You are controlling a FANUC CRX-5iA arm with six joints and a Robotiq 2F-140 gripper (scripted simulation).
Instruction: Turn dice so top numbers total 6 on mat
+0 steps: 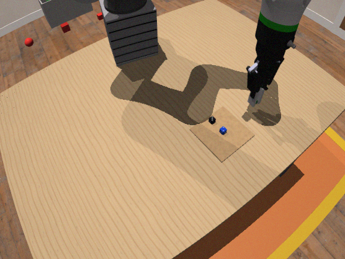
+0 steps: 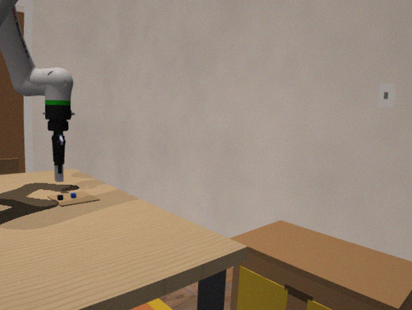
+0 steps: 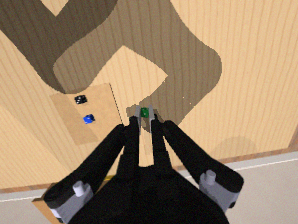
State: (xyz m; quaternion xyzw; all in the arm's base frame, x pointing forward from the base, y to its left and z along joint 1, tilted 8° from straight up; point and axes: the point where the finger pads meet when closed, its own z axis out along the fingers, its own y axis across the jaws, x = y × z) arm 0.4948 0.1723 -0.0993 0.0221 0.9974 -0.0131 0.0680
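The blue die lies 13 cm to the right of my hand, 6 cm below it and 1 cm ahead of it. From my hand the other things lie so: green die (3 cm below); then tan mat (13 cm to the right, 7 cm below, 1 cm ahead); then black die (14 cm to the right, 6 cm below, 3 cm behind).
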